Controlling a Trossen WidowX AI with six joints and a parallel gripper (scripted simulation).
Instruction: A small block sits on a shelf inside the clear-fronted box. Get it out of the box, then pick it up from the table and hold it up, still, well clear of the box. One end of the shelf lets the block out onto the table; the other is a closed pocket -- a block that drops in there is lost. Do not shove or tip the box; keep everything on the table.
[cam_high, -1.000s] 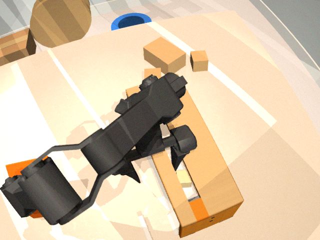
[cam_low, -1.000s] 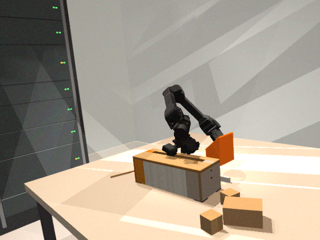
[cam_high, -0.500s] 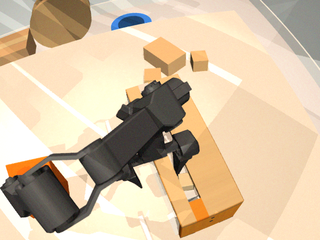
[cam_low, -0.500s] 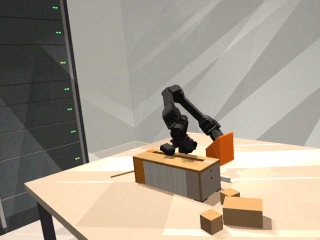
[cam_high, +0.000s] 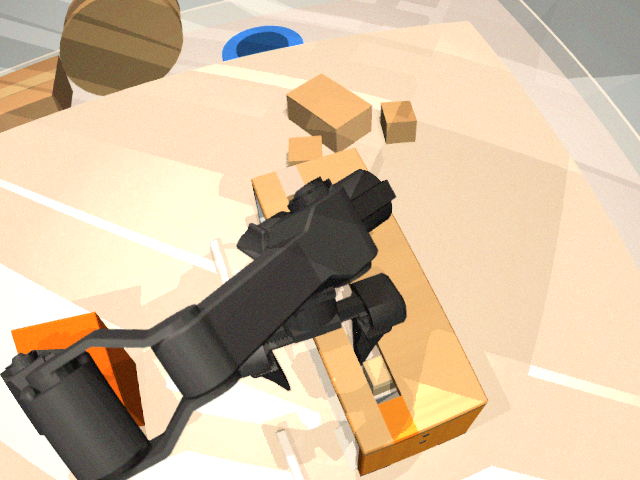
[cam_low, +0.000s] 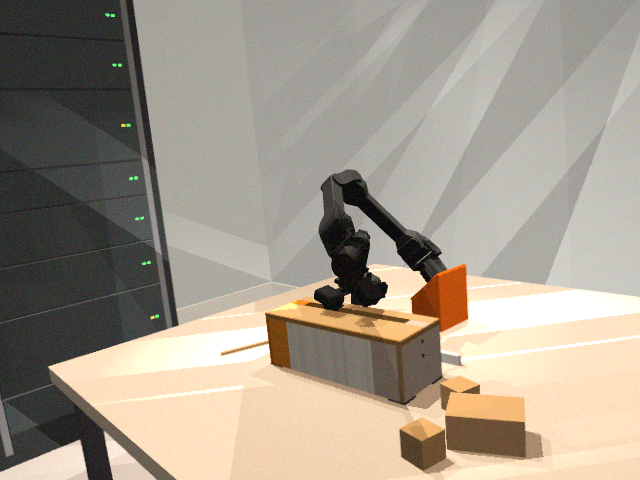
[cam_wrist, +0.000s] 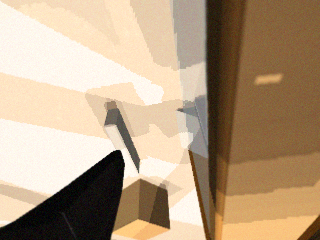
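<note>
My gripper tip is 6 cm short of the tan block and 1 cm to the left of it. Also, from my gripper tip: long wooden box 2 cm ahead, 8 cm to the left, 2 cm below; then thin wooden stick 14 cm ahead, 22 cm to the right, 8 cm below.
</note>
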